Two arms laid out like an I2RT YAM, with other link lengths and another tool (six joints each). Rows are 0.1 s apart.
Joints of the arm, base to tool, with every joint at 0 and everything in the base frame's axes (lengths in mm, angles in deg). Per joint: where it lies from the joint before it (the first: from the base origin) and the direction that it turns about. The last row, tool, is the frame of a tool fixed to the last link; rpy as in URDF.
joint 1: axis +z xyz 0 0 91.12
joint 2: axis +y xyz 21 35.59 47.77
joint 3: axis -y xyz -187.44 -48.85 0
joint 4: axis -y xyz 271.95 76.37 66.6
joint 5: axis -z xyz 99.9 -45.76 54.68
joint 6: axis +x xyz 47.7 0 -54.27
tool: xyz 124 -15 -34 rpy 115.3 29.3 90
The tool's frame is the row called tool.
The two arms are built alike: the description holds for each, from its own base.
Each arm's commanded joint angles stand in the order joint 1, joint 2, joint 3, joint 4, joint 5, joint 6.
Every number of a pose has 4 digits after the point. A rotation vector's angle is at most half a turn.
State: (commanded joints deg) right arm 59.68 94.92 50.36 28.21 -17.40 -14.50; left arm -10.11 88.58 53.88 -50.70 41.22 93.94
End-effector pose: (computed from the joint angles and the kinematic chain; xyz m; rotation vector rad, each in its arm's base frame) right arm 0.2268 0.4804 0.0785 -0.3233 2.3317 0.9658; left arm 0.2692 -0.1186 -0.0260 2.8462 0.2660 -0.2716
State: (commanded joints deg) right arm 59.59 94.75 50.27 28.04 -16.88 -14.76; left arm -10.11 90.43 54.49 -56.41 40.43 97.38
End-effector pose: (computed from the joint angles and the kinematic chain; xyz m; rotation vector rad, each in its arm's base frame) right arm 0.2289 0.4790 0.0785 -0.3162 2.3281 0.9552; left arm 0.2454 -0.1117 -0.0325 2.8767 0.2232 -0.3920
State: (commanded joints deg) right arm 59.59 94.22 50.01 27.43 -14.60 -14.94; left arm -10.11 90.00 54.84 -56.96 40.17 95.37
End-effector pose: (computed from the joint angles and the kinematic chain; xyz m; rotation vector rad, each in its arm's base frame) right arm 0.2345 0.4749 0.0781 -0.2806 2.3234 0.9205; left arm 0.2452 -0.1112 -0.0291 2.8767 0.2665 -0.4123
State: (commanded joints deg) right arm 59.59 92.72 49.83 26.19 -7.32 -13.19; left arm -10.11 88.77 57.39 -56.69 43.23 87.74
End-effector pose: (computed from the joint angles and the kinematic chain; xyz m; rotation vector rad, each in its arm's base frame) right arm 0.2524 0.4636 0.0833 -0.1325 2.3115 0.8460; left arm 0.2586 -0.1232 -0.0067 2.7975 0.3966 -0.4334
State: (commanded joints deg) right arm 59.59 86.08 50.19 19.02 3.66 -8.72; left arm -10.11 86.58 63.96 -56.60 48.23 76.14
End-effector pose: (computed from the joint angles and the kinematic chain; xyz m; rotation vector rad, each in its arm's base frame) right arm 0.2733 0.4390 0.1125 0.1150 2.2934 0.7511; left arm 0.2880 -0.1439 0.0467 2.6532 0.5401 -0.4242
